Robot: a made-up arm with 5 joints. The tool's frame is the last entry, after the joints.
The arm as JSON. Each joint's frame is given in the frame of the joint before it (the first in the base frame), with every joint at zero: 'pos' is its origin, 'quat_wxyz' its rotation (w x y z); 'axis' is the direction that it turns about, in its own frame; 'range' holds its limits. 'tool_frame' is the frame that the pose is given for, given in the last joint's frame.
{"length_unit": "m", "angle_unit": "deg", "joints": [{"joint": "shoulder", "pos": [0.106, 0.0, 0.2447], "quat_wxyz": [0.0, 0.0, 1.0, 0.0], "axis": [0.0, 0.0, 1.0], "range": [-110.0, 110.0]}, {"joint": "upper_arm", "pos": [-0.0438, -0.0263, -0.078], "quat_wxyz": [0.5, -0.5, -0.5, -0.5], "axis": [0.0, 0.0, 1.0], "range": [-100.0, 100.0]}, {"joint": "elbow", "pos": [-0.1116, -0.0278, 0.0], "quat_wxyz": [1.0, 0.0, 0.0, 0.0], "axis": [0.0, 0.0, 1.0], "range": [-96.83, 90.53]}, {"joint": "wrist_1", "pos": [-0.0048, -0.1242, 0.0], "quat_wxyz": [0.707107, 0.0, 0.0, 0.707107], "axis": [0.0, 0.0, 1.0], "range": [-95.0, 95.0]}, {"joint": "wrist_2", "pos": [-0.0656, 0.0, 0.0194], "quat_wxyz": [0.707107, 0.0, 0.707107, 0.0], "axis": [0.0, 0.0, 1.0], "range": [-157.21, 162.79]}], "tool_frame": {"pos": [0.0, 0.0, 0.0], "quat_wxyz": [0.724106, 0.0, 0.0, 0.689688]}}
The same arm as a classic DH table. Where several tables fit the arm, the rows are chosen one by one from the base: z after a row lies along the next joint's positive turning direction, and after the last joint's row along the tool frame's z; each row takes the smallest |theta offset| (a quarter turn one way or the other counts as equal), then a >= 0, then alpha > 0; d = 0 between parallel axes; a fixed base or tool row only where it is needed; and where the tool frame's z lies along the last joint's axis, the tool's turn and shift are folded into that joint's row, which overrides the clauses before.
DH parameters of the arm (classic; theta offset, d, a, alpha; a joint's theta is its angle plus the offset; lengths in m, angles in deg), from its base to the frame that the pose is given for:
base (fixed): 0.00 0.0000 0.1060 180.00
shoulder: 0.00 -0.3227 0.0438 90.00
upper_arm: -76.01 0.0000 0.1150 0.00
elbow: 73.80 0.0000 0.1243 0.00
wrist_1: -87.79 -0.0069 0.0000 90.00
wrist_2: -2.79 -0.0656 0.0000 0.00
Joint limits (deg, base to tool): -110.00..110.00 -100.00..100.00 -96.83..90.53 -95.00..95.00 -157.21..162.79

